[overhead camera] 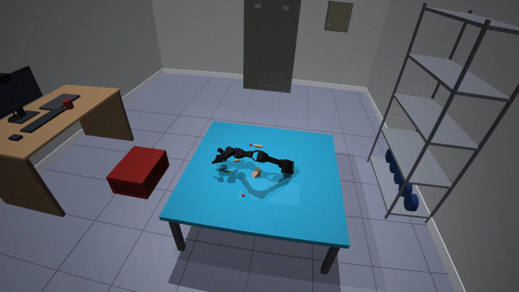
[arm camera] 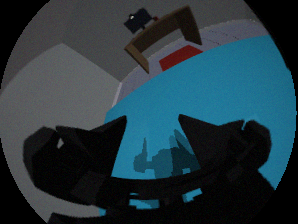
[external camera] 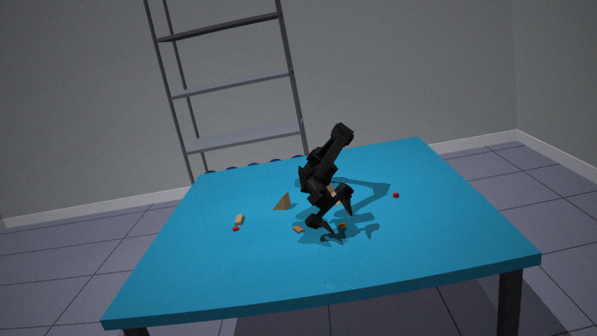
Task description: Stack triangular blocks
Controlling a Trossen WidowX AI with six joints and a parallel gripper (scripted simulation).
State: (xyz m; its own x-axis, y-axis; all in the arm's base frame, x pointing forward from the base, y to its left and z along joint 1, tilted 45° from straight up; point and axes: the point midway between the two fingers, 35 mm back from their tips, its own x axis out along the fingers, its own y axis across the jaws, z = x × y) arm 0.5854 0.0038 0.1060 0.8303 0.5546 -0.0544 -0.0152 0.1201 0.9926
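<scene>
My gripper tip is 370 mm past the triangular block and 60 mm above it. The rest, counted from my gripper tip: red cube 290 mm behind, 240 mm to the left, 70 mm below; then brown piece 170 mm behind, 150 mm to the right, 70 mm below; then orange piece 130 mm behind, 70 mm below, 10 mm to the left.
</scene>
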